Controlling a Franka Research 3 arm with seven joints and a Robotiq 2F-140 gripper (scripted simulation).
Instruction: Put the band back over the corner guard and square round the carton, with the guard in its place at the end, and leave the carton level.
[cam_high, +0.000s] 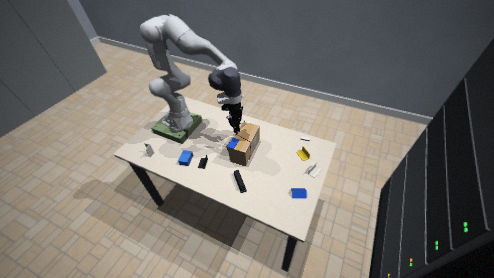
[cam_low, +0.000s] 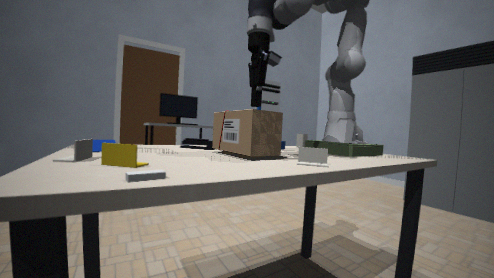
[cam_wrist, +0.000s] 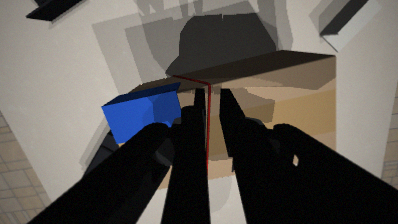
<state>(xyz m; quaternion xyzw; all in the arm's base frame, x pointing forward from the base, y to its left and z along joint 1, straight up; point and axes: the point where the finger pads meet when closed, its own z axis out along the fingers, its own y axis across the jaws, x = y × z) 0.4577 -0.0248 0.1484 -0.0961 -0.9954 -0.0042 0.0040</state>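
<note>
My gripper is now 12 cm above the brown carton, 5 cm short of it and 1 cm to the right of it. From my hand the other things lie so: yellow angle piece: 41 cm ahead, 19 cm below, 13 cm to the left; then white corner guard: 50 cm ahead, 19 cm below, 3 cm to the left.
</note>
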